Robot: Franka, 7 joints.
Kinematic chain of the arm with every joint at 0, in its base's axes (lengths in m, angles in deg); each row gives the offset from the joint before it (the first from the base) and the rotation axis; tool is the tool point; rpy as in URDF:
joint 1: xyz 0 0 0.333 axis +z
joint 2: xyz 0 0 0 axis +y
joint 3: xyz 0 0 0.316 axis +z
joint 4: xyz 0.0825 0 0 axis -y
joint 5: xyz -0.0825 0 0.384 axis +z
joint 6: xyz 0 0 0 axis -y
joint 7: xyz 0.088 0 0 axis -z
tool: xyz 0 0 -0.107 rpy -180 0 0
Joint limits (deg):
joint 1: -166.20..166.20
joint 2: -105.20..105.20
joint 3: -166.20..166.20
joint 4: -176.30..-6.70
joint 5: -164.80..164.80
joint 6: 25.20..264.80
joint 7: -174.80..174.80
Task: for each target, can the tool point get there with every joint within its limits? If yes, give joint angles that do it. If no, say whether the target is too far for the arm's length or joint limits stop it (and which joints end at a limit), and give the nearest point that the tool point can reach.
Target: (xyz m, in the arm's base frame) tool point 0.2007 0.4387 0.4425
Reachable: yes | joints -28.62 -48.97 93.34 -143.34 -139.52 61.70 92.41
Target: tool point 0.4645 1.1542 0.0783
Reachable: no: too far | nearest point 0.3138 0.7797 0.1609 | short by 0.412 m
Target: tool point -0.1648 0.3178 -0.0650
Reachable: yes | joints 141.17 54.62 -14.74 -133.11 21.43 150.46 95.58
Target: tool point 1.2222 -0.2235 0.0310
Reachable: no: too far | nearest point 0.8200 -0.1500 0.1304 | short by 0.421 m
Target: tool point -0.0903 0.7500 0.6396
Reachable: yes | joints -44.37 -61.26 95.71 -55.73 -66.35 125.61 114.91
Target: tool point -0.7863 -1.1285 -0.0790
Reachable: no: too far | nearest point -0.4698 -0.6743 0.0868 | short by 0.578 m
